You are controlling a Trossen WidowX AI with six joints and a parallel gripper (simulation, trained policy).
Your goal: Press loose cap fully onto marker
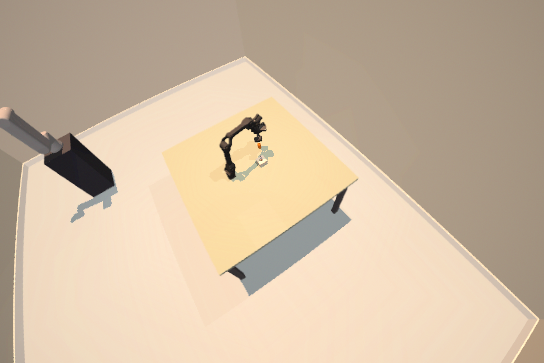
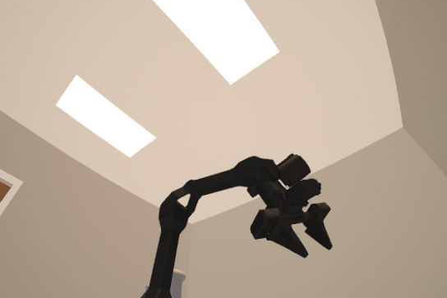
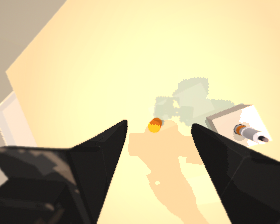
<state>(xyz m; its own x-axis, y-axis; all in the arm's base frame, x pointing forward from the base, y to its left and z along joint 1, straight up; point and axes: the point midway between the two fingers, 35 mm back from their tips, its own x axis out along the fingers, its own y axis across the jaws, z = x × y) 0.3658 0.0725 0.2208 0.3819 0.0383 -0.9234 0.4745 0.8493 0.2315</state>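
Now: gripper tip 16 cm above the orange cap, 4 cm to the right of it and 2 cm past it.
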